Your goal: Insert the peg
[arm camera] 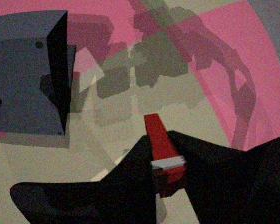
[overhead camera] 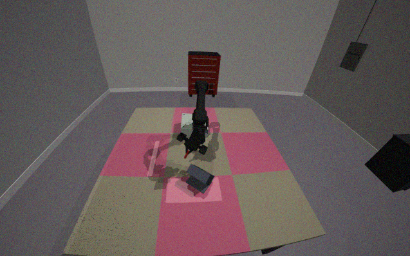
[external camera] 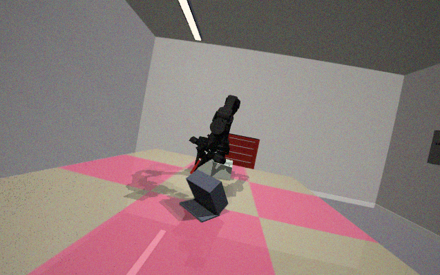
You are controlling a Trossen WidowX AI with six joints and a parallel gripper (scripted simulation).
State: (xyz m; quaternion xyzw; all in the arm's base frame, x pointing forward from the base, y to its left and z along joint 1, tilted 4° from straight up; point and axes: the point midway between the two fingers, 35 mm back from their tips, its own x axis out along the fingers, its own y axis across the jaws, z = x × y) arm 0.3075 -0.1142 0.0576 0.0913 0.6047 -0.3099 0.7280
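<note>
My gripper tip is now 13 cm short of the dark grey sloped panel, 6 cm to the right of it and 5 cm above it. Also, from my gripper tip: red peg 1 cm to the left, 1 cm above.
</note>
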